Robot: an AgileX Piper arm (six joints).
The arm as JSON. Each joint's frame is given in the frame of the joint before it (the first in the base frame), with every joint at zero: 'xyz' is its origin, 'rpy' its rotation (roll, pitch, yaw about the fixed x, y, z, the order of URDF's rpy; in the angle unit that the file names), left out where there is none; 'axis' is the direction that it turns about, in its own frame. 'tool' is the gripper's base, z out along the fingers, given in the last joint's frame.
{
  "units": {
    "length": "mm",
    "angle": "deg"
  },
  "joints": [
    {
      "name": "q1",
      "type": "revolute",
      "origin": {
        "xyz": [
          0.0,
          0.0,
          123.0
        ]
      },
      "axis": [
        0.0,
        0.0,
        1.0
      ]
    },
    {
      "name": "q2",
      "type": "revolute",
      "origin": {
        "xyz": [
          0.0,
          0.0,
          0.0
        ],
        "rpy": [
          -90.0,
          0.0,
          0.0
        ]
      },
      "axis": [
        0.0,
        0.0,
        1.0
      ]
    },
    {
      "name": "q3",
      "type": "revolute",
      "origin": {
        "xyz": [
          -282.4,
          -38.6,
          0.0
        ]
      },
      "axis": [
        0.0,
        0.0,
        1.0
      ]
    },
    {
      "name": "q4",
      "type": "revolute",
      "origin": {
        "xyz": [
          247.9,
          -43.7,
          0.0
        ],
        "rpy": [
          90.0,
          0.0,
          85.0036
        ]
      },
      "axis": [
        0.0,
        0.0,
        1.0
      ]
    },
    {
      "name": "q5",
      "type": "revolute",
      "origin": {
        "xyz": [
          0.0,
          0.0,
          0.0
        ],
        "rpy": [
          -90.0,
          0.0,
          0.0
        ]
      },
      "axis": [
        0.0,
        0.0,
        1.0
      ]
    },
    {
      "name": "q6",
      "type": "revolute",
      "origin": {
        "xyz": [
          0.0,
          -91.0,
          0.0
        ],
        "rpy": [
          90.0,
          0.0,
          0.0
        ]
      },
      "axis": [
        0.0,
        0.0,
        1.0
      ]
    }
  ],
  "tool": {
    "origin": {
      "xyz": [
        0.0,
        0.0,
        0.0
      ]
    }
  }
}
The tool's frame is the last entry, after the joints.
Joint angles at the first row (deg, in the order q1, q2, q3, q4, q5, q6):
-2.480, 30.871, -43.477, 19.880, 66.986, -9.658
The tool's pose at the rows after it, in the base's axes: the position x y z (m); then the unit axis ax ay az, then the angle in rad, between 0 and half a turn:
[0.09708 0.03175 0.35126 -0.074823 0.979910 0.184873 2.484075]
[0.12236 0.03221 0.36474 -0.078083 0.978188 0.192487 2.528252]
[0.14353 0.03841 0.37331 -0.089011 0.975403 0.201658 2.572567]
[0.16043 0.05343 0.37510 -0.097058 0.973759 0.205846 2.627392]
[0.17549 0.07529 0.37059 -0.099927 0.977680 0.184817 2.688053]
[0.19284 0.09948 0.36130 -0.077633 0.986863 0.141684 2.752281]
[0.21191 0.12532 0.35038 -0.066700 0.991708 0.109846 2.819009]
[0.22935 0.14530 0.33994 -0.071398 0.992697 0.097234 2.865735]
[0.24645 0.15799 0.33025 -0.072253 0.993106 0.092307 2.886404]
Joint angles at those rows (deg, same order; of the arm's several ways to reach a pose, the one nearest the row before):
-2.484, 39.789, -49.365, 24.990, 69.156, -12.675
-2.354, 46.686, -54.756, 25.732, 70.350, -13.048
0.619, 52.300, -59.186, 25.389, 70.839, -11.509
7.093, 56.953, -62.240, 22.845, 70.048, -6.312
16.009, 61.689, -64.676, 16.431, 68.641, 2.346
24.227, 67.627, -67.497, 7.871, 68.408, 14.053
29.415, 74.531, -71.168, 3.421, 69.541, 21.149
31.514, 80.314, -74.404, 2.675, 69.937, 22.792
31.895, 84.882, -76.947, 2.643, 69.208, 23.022

